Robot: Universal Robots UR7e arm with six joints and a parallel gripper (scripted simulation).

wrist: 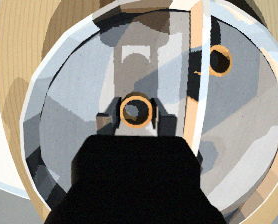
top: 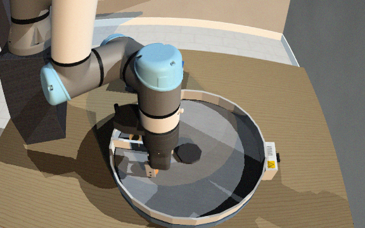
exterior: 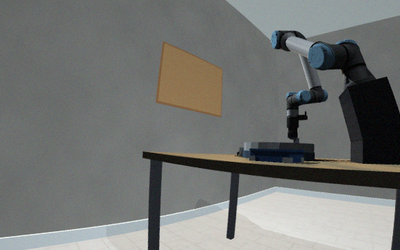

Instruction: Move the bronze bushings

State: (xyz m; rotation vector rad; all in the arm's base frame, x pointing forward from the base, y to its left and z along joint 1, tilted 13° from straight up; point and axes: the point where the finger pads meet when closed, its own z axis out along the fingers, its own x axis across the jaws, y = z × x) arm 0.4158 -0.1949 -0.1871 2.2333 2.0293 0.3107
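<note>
Now: the blue crate 1 cm behind my hand, 41 cm to the left of it and 5 cm below it. From my hand the other things lie so: grey turntable disc 10 cm ahead, 5 cm to the left, 2 cm below.
</note>
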